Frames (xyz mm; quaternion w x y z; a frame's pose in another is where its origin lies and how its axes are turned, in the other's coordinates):
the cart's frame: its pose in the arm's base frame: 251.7 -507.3 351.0 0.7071 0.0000 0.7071 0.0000
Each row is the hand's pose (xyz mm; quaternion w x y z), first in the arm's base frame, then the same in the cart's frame.
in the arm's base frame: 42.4 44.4 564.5 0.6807 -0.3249 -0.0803 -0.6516
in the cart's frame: -213.5 551.7 -209.3 0.4246 0.2310 -0.5381 -0.6905
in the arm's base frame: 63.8 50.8 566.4 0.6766 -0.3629 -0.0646 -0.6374
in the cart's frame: -215.4 558.1 -187.9 0.4328 0.1941 -0.5241 -0.7073
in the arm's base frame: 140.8 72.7 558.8 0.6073 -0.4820 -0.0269 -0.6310
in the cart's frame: -207.8 580.0 -110.9 0.4104 0.1054 -0.4484 -0.7870
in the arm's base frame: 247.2 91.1 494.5 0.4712 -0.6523 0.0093 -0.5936
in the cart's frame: -143.5 598.4 -4.5 0.3398 -0.0415 -0.3266 -0.8810
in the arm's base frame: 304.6 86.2 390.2 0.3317 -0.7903 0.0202 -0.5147
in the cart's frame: -39.2 593.5 52.9 0.2488 -0.1949 -0.2203 -0.9228
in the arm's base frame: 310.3 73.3 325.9 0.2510 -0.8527 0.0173 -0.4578
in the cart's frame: 25.1 580.6 58.6 0.1897 -0.2792 -0.1653 -0.9267
